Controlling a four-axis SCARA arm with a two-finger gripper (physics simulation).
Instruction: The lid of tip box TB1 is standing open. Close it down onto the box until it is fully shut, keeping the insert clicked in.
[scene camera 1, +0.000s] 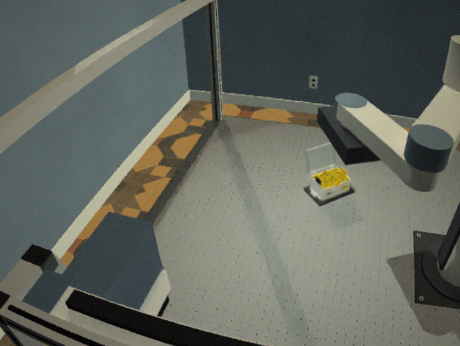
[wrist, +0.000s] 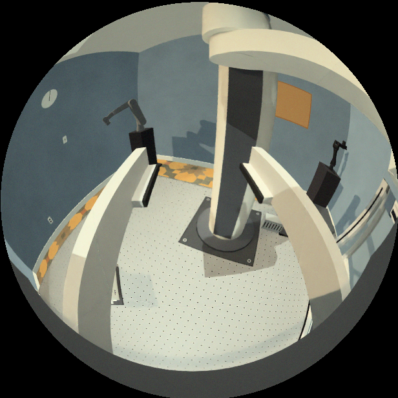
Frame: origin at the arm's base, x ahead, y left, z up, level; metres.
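Where they show: arm's base at its link origin: (scene camera 1: 457, 272).
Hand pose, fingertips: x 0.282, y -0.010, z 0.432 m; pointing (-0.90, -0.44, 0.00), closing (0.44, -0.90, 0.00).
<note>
Each offset is from my fingertips to the top centre of the thing. "spot": to the spot under its first point.
Tip box TB1 @[dx +0.179, dy -0.278, dz -0.354 m] (scene camera 1: 329, 192) (wrist: 115, 295) is a small white box on a dark base plate @[spot: dx +0.201, dy -0.203, dz -0.412 m] (scene camera 1: 320, 201). In the wrist view it is mostly hidden behind the left finger. Its clear lid @[spot: dx +0.223, dy -0.333, dz -0.324 m] (scene camera 1: 321, 158) stands open, nearly upright, at the back edge in the scene view. The yellow insert @[dx +0.179, dy -0.278, dz -0.345 m] (scene camera 1: 331, 177) sits in the box top and looks level; whether it is clicked in cannot be told. My gripper (wrist: 199, 155) is shut and empty, with a gap between the finger pads. In the scene view its black body is behind and right of the lid, apart from it; the fingers are hidden there.
The arm's column stands on a dark base plate (scene camera 1: 420, 242) (wrist: 192, 235) right of the box in the scene view. A blue-topped machine @[spot: dx +0.429, dy +0.552, dz +0.068 m] (scene camera 1: 120, 255) is at the front left. A frame post @[spot: dx +0.727, dy -0.675, dz -0.149 m] (scene camera 1: 216, 65) rises at the back. A white slotted block (wrist: 272, 224) is beside the column base.
</note>
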